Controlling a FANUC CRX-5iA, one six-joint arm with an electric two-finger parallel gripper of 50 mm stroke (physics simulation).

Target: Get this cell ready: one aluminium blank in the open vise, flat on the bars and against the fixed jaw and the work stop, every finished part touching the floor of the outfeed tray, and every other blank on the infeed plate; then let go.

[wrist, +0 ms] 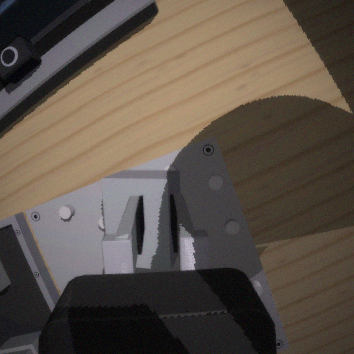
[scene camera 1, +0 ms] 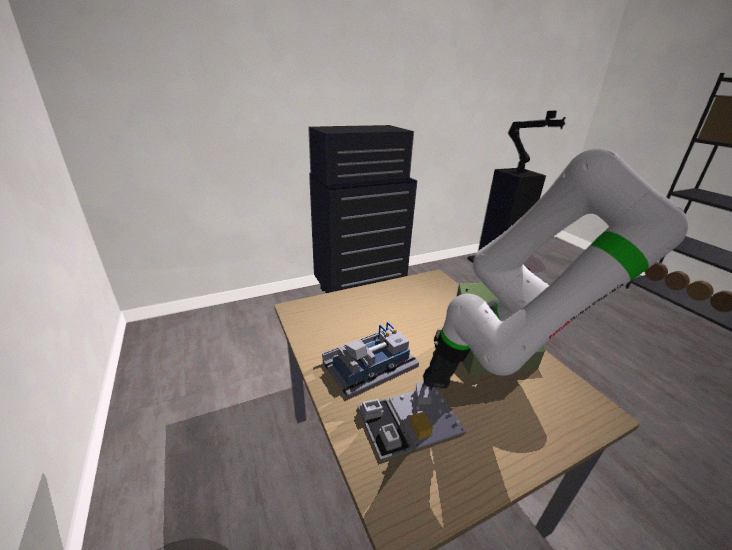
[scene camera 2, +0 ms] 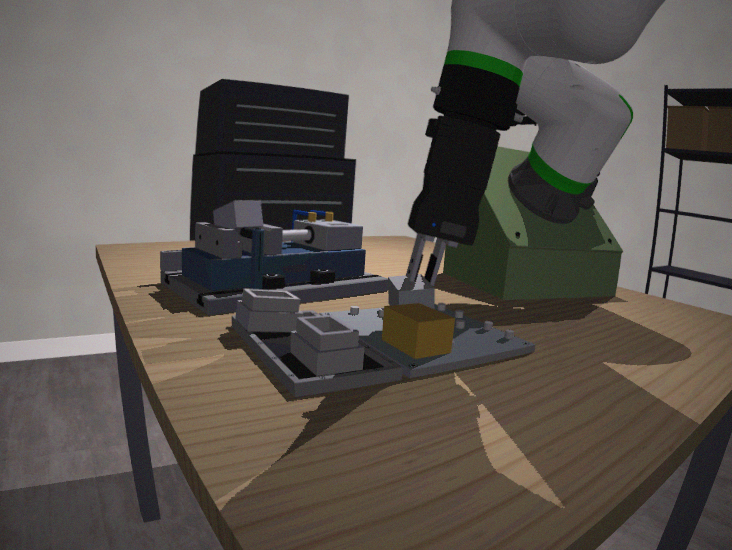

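Pixels of known places: gripper, between the fingertips: (wrist: 156, 211) (scene camera 1: 427, 387) (scene camera 2: 419, 280); arm's base, origin of its link: (scene camera 1: 502, 318) (scene camera 2: 542, 195).
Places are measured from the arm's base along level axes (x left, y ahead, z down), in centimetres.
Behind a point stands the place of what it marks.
Note:
My gripper (scene camera 1: 424, 394) @[x 9.5, y 35.8, z 12.2 cm] (scene camera 2: 423, 276) @[x 9.5, y 35.8, z 12.2 cm] (wrist: 156, 211) @[x 9.5, y 35.8, z 12.2 cm] is low over the infeed plate (scene camera 1: 442, 424) @[x 20.9, y 36.8, z 16.3 cm] (scene camera 2: 494, 345) @[x 23.4, y 35.9, z 16.3 cm] (wrist: 75, 242) @[x 10.0, y 44.3, z 16.3 cm], shut on a grey aluminium blank (scene camera 1: 423, 402) @[x 12.4, y 38.6, z 15.0 cm] (scene camera 2: 408, 298) @[x 12.1, y 39.4, z 13.6 cm] (wrist: 119, 200) @[x 8.0, y 37.7, z 12.2 cm]. The blank extends past the fingers in the wrist view; how it is gripped and its underside are hard to see. Another grey blank (scene camera 1: 356, 348) @[x -7.5, y 54.2, z 4.1 cm] (scene camera 2: 238, 213) @[x -6.2, y 54.2, z 5.6 cm] is tilted on top of the vise (scene camera 1: 349, 373) @[x -4.1, y 57.8, z 11.1 cm] (scene camera 2: 301, 266) @[x -5.3, y 45.0, z 12.9 cm], above the fixed jaw (scene camera 2: 217, 239) @[x -5.6, y 57.2, z 8.9 cm]. Two pocketed finished parts (scene camera 1: 390, 438) @[x 20.6, y 54.3, z 14.4 cm] (scene camera 2: 337, 359) @[x 22.6, y 54.4, z 15.2 cm] stand in the outfeed tray (scene camera 1: 369, 436) @[x 16.9, y 58.9, z 16.0 cm] (scene camera 2: 349, 384) @[x 24.6, y 54.3, z 16.7 cm]; their undersides are hidden.
A brass-coloured block (scene camera 1: 421, 425) @[x 21.1, y 44.7, z 12.7 cm] (scene camera 2: 417, 331) @[x 22.7, y 46.2, z 13.6 cm] stands on the plate beside the tray. Small pegs (scene camera 2: 488, 325) @[x 19.0, y 32.5, z 15.7 cm] (wrist: 66, 212) @[x 7.4, y 43.4, z 15.5 cm] stick up from the plate. The vise base rail (wrist: 75, 62) @[x -3.0, y 38.0, z 15.8 cm] is at the wrist view's upper left. The green robot pedestal (scene camera 2: 556, 266) @[x 8.9, y 5.7, z 11.6 cm] stands behind the plate.

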